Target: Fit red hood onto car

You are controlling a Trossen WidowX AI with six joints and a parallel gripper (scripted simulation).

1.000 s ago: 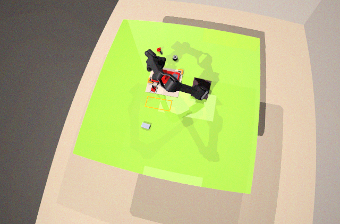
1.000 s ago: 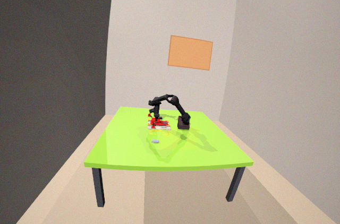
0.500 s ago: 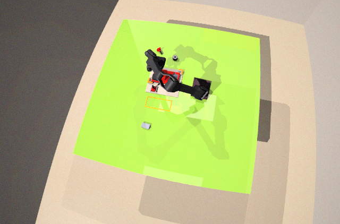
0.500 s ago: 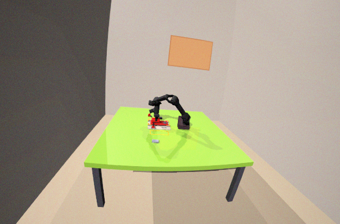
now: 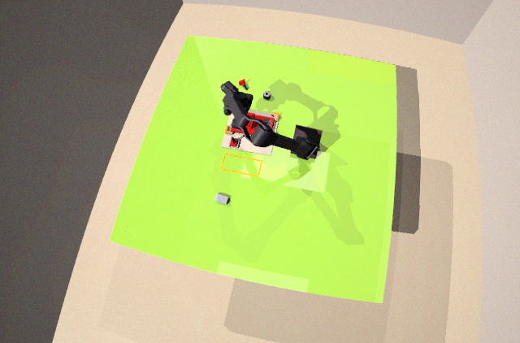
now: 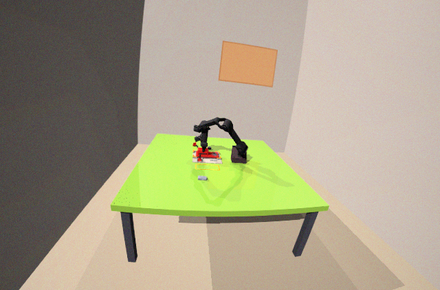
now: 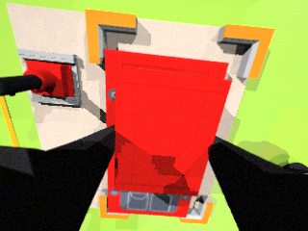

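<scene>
Now: gripper tip right at the red hood. Also, from my gripper tip: wheel 70 mm behind, 190 mm to the right, 40 mm below.
</scene>
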